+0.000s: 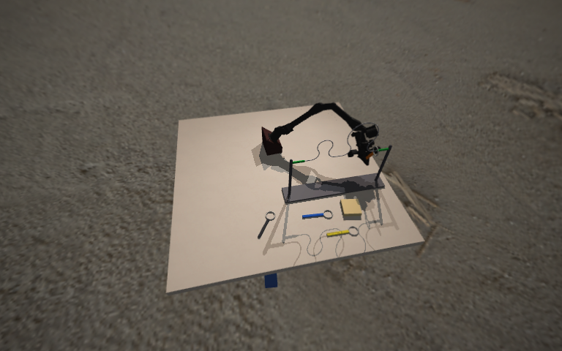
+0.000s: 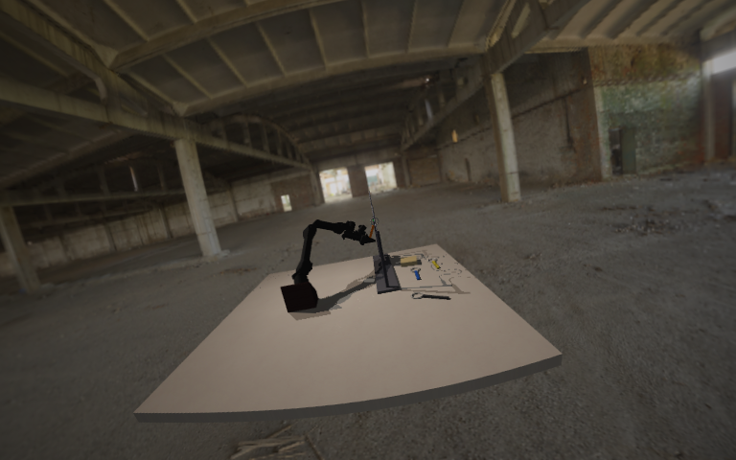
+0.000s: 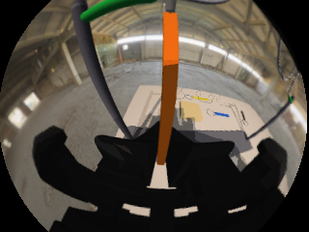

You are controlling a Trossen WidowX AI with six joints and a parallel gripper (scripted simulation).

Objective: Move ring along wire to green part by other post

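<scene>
Right now the orange-handled ring is 90 mm above my gripper tip. From my gripper tip the other things lie so: tan block (180 mm ahead, 150 mm to the right, 130 mm below); then blue-handled ring (190 mm ahead, 330 mm to the right, 140 mm below); then yellow-handled ring (320 mm ahead, 230 mm to the right, 140 mm below).
</scene>
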